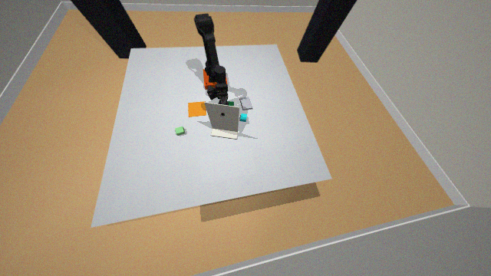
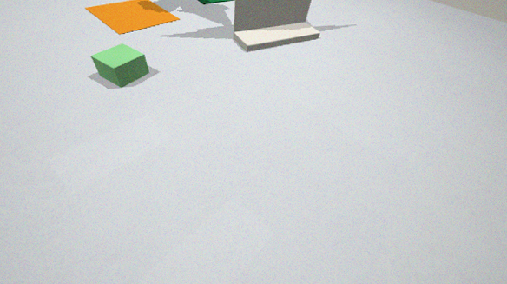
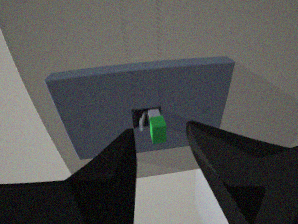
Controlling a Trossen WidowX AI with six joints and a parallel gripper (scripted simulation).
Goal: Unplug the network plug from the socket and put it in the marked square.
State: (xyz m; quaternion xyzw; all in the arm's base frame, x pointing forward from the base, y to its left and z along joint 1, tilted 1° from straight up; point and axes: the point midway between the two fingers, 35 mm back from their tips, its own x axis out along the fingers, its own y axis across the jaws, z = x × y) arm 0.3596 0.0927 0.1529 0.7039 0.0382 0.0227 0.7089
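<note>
Right now the green plug is 2 cm ahead of my gripper tip and 1 cm above it. The rest, counted from my gripper tip: grey block (20 cm behind, 19 cm below, 15 cm to the left); dark green patch (20 cm below, 18 cm behind); grey panel (7 cm below, 4 cm ahead, 1 cm to the right).
</note>
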